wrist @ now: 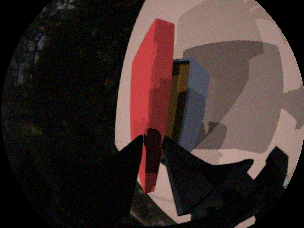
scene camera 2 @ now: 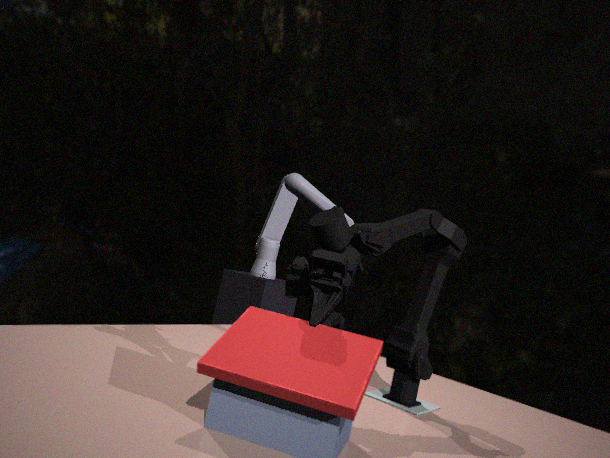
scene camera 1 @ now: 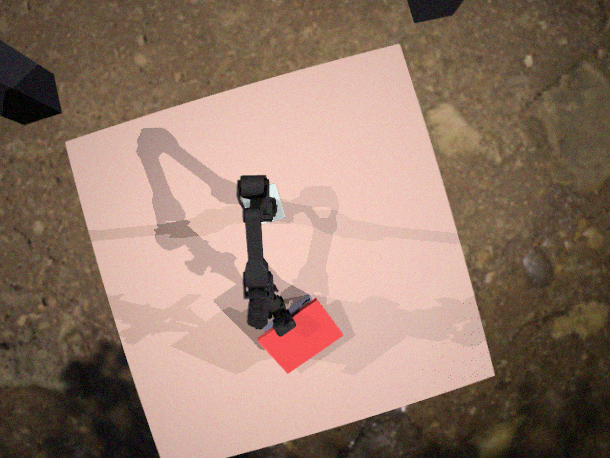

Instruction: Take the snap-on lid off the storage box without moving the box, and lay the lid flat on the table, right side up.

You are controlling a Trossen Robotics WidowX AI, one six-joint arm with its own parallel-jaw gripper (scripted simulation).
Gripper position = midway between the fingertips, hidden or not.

In view: my gripper [scene camera 2: 312, 330], a red lid [scene camera 2: 325, 368] and a storage box [wrist: 189, 85].
The red lid is seen too in the wrist view [wrist: 152, 68] and in scene camera 1 [scene camera 1: 315, 330]. My gripper also shows in the wrist view [wrist: 153, 139] and in scene camera 1 [scene camera 1: 288, 320].
